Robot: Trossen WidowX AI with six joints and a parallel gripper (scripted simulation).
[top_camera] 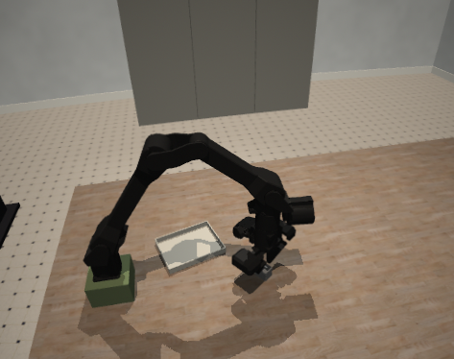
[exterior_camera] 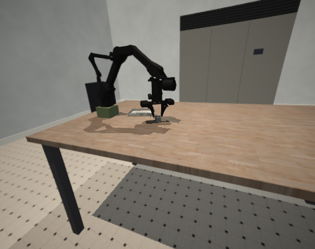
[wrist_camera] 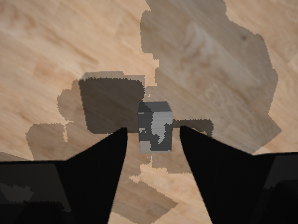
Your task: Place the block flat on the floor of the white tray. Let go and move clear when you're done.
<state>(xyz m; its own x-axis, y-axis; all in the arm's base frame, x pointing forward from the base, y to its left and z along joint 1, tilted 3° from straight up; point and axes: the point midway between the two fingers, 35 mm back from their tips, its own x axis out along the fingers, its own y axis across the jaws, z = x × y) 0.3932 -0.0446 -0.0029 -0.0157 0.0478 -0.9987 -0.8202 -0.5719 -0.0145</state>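
The grey block lies 5 cm below my hand. Also, from my hand: white tray: 18 cm behind, 14 cm to the left, 6 cm below.
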